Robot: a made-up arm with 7 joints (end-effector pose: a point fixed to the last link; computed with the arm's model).
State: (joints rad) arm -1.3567 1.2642 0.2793 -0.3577 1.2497 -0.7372 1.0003
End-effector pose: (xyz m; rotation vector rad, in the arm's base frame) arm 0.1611 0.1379 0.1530 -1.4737 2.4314 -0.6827
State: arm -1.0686 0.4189 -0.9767 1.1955 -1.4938 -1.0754 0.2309
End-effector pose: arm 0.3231 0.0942 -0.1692 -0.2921 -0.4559 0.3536
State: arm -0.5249 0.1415 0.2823 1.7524 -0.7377 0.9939 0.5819
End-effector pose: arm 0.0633 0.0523 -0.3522 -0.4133 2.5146 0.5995
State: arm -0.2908 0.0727 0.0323 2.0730 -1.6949 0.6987 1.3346
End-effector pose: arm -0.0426 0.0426 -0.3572 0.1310 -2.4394 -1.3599
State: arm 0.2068 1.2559 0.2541 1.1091 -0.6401 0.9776 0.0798
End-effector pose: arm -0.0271 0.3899 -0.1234 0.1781 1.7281 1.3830
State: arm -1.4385 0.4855 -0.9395 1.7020 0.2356 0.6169 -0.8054
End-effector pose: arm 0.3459 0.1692 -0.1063 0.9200 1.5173 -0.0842
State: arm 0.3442 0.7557 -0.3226 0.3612 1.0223 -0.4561 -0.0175
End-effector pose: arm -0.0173 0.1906 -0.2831 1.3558 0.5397 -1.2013
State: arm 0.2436 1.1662 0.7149 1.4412 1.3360 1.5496 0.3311
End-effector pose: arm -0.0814 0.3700 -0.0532 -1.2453 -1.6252 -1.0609
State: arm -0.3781 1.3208 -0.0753 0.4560 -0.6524 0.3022 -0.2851
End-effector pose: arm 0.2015 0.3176 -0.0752 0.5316 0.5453 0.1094
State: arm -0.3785 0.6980 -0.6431 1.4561 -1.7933 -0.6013 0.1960
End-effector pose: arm 0.0996 0.2870 -0.2755 -0.0805 0.3387 1.2689
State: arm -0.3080 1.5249 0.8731 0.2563 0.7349 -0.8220 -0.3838
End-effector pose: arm 0.1468 0.2719 0.1117 2.3348 -0.2423 0.0322
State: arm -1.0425 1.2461 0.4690 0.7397 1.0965 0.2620 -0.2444
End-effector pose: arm 0.2045 0.3427 0.0772 1.3907 0.4449 1.0765
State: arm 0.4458 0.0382 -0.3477 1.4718 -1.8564 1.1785 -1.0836
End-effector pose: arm -0.2064 0.0015 -0.2895 -2.6486 0.7433 0.9556
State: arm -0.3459 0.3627 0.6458 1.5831 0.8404 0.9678 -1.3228
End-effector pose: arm 0.0111 0.1904 -0.3354 -1.1145 2.1967 -0.2461
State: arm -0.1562 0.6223 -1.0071 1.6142 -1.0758 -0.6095 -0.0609
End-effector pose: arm 0.0150 0.2635 -0.3083 0.5776 1.0237 0.2630
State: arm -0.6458 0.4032 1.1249 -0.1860 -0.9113 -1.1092 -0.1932
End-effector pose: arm 0.1071 0.2432 -0.0753 -0.0224 -2.1223 0.8301
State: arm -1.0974 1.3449 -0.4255 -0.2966 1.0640 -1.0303 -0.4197
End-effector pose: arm 0.2179 0.1242 0.0136 -2.7550 0.9057 1.1073
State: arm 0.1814 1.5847 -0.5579 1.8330 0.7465 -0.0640 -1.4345
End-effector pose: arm -0.0322 0.4186 0.0384 0.1116 -2.9669 -0.2347
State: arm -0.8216 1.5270 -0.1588 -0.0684 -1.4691 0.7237 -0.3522
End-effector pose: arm 0.2281 0.2117 0.0374 0.0998 0.3505 -0.5926
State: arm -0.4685 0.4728 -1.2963 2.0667 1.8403 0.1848 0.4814
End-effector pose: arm 0.0857 0.2618 -0.2883 -2.1456 -0.3105 1.6553
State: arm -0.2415 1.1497 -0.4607 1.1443 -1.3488 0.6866 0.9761
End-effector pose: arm 0.0693 0.3487 -0.2035 0.5367 1.4827 1.6957
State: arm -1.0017 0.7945 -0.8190 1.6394 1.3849 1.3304 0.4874
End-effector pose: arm 0.2412 0.2757 -0.1171 -2.4743 -0.6317 -0.9628
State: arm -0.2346 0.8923 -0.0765 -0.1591 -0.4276 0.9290 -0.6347
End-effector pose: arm 0.1786 0.2023 -0.1753 0.2313 0.9725 -0.5861
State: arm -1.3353 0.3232 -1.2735 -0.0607 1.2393 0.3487 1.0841
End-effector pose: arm 0.2386 -0.1121 -0.0797 0.7718 -2.1628 0.1879
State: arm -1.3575 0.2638 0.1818 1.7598 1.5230 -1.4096 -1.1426
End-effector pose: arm 0.3147 0.0123 -0.1551 1.2587 0.0265 -2.3812
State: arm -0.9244 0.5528 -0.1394 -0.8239 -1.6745 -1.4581 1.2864
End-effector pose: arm 0.1829 0.1126 0.0002 -2.4452 -0.2333 -0.0017
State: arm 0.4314 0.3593 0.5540 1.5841 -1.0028 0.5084 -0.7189
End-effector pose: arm -0.2331 0.1561 -0.2798 -1.4293 1.1265 1.2836
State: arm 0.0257 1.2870 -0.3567 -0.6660 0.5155 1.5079 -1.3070
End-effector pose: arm 0.1188 0.2167 -0.1082 0.8697 1.6712 -0.4879
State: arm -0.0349 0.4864 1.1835 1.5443 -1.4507 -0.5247 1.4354
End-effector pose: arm -0.0836 0.2518 -0.3087 0.7326 -0.4582 -2.3411
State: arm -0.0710 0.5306 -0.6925 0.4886 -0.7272 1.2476 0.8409
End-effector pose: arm 0.0112 0.1243 -0.3300 1.0443 1.9240 0.1668
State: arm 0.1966 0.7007 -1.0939 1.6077 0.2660 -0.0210 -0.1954
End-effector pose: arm -0.1364 0.2901 -0.2641 1.2713 2.2720 -1.0187
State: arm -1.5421 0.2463 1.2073 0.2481 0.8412 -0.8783 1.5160
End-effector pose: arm 0.2793 0.1582 0.0610 -0.7101 -1.6660 2.0892
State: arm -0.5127 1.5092 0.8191 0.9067 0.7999 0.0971 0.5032
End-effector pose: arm 0.1114 0.3915 0.0848 1.5988 0.0437 1.6895
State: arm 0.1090 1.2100 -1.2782 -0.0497 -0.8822 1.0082 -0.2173
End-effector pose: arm -0.0742 0.2159 -0.2270 0.2738 2.4608 -0.7669
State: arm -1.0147 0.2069 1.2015 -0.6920 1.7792 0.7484 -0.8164
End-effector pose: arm 0.1234 0.1905 -0.0420 0.2984 0.4378 1.4998
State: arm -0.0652 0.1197 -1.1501 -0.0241 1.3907 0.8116 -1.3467
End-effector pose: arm 0.0570 -0.0633 -0.2587 1.3396 1.0616 -1.5833
